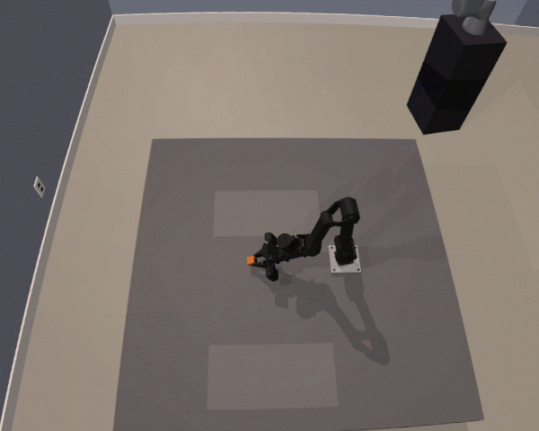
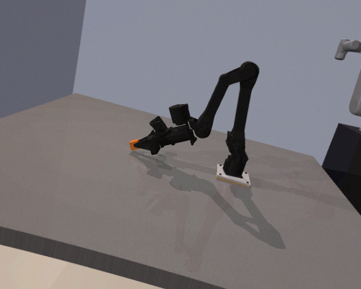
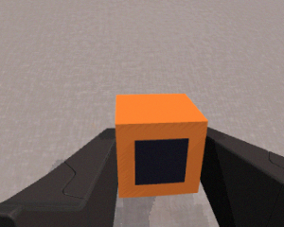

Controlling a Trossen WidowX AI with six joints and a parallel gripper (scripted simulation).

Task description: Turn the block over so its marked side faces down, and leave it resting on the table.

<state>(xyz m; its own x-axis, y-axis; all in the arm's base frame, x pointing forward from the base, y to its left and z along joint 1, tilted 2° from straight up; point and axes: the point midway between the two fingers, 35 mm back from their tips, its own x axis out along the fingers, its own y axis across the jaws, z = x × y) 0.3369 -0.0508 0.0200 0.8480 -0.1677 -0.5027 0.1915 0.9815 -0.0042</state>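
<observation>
Right now my gripper tip is 10 mm past the orange block.
</observation>
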